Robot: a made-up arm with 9 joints. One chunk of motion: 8 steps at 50 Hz.
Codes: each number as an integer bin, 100 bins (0 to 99) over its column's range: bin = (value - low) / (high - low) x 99, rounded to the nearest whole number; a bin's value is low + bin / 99 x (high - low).
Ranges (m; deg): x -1.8..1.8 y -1.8..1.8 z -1.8..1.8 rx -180..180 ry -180..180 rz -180..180
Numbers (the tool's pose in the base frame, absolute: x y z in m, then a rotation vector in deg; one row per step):
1: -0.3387 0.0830 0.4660 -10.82 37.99 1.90
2: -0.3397 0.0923 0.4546 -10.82 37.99 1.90
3: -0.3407 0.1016 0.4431 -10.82 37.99 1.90
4: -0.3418 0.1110 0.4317 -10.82 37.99 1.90
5: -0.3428 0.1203 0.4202 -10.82 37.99 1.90
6: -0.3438 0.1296 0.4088 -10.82 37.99 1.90
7: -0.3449 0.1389 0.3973 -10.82 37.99 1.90
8: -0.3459 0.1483 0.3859 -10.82 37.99 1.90
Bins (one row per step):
1: 40 52 62 47 60 50
2: 40 52 62 47 60 50
3: 40 52 62 47 60 50
4: 40 53 61 47 60 50
5: 40 53 61 47 60 50
6: 40 53 61 47 60 50
7: 40 53 60 47 60 50
8: 40 54 60 47 60 50

